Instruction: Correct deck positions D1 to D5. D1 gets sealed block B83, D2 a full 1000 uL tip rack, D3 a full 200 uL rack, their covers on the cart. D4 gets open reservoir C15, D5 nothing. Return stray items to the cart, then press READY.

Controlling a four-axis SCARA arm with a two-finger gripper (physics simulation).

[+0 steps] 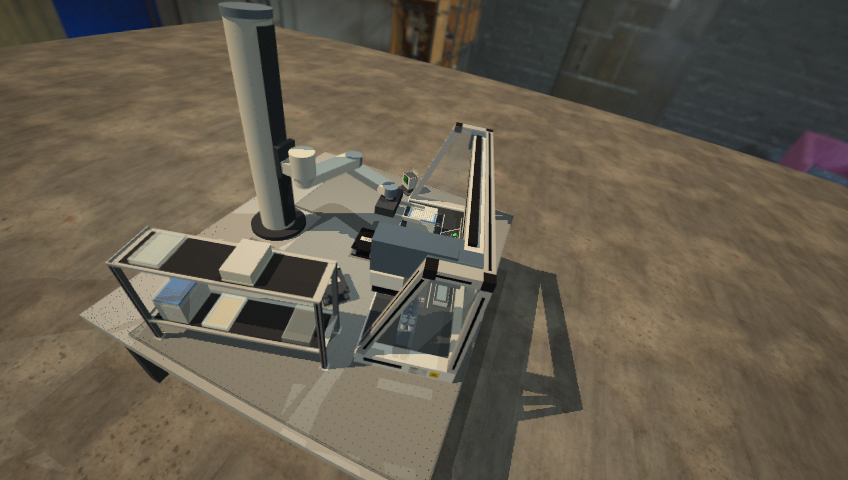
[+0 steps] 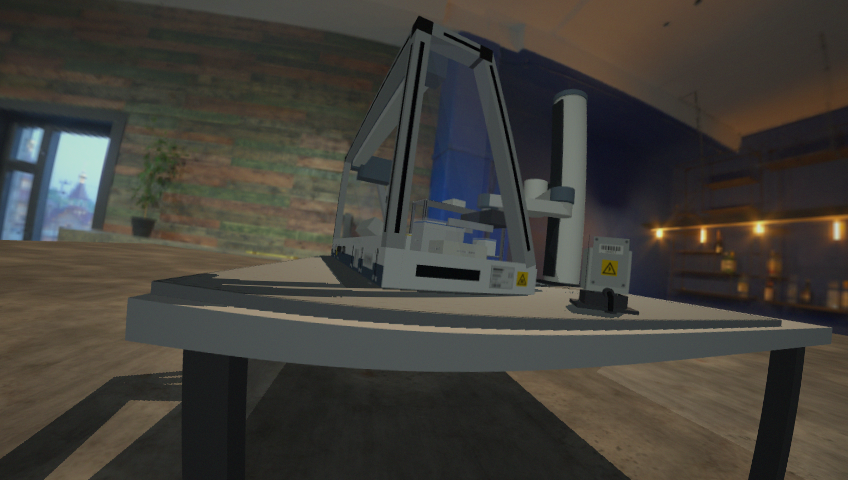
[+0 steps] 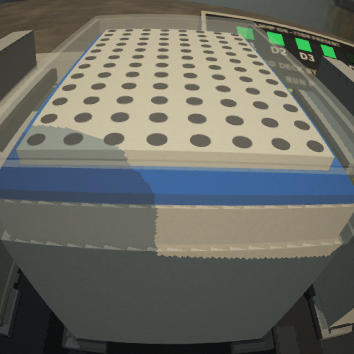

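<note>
A blue-rimmed tip rack point(image 3: 160, 185) point(image 1: 422, 214) with a pale perforated top stands on the deck under a clear cover point(image 3: 150, 22). My gripper point(image 3: 177, 56) point(image 1: 420, 216) is around it, with a finger close against each long side of the cover. The fingers look shut on the clear cover; the exact contact is hard to see. The status panel point(image 3: 300, 65) behind shows green lamps at D2 and D3, and two further green lamps beside them. Block B83 and reservoir C15 cannot be told by label.
The two-shelf cart point(image 1: 321, 333) bears a pale plate point(image 1: 157, 249), a white box point(image 1: 245, 261), a blue-topped rack point(image 1: 176, 294), a cream rack point(image 1: 224, 312) and a grey box point(image 1: 299, 324). The deck's frame post point(image 1: 491, 202) point(image 2: 409, 136) and a blue-grey housing point(image 1: 410, 243) stand near the arm.
</note>
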